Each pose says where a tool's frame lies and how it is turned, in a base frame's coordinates. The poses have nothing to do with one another.
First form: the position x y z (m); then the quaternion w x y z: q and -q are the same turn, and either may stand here.
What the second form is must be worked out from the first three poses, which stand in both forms.
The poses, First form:
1: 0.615 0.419 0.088 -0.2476 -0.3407 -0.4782 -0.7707
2: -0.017 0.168 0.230 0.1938 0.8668 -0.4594 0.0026
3: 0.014 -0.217 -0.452 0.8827 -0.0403 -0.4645 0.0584
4: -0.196 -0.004 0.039 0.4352 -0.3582 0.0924 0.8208
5: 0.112 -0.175 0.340 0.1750 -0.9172 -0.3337 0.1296
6: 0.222 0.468 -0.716 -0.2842 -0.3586 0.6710 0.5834
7: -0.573 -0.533 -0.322 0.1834 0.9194 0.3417 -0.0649
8: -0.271 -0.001 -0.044 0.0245 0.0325 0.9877 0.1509
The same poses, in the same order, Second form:
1: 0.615 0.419 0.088 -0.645 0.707 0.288 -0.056 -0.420 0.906
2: -0.017 0.168 0.230 0.578 -0.795 0.183 -0.797 -0.503 0.334
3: 0.014 -0.217 -0.452 0.562 0.141 0.815 -0.066 0.990 -0.125
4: -0.196 -0.004 0.039 -0.365 0.648 -0.668 -0.781 -0.604 -0.160
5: 0.112 -0.175 0.340 0.744 0.657 -0.121 0.567 -0.716 -0.408
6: 0.222 0.468 -0.716 -0.581 -0.813 -0.037 -0.150 0.062 0.987
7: -0.573 -0.533 -0.322 0.758 0.605 -0.245 0.652 -0.699 0.293
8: -0.271 -0.001 -0.044 -0.997 0.072 -0.039 0.057 0.952 0.300
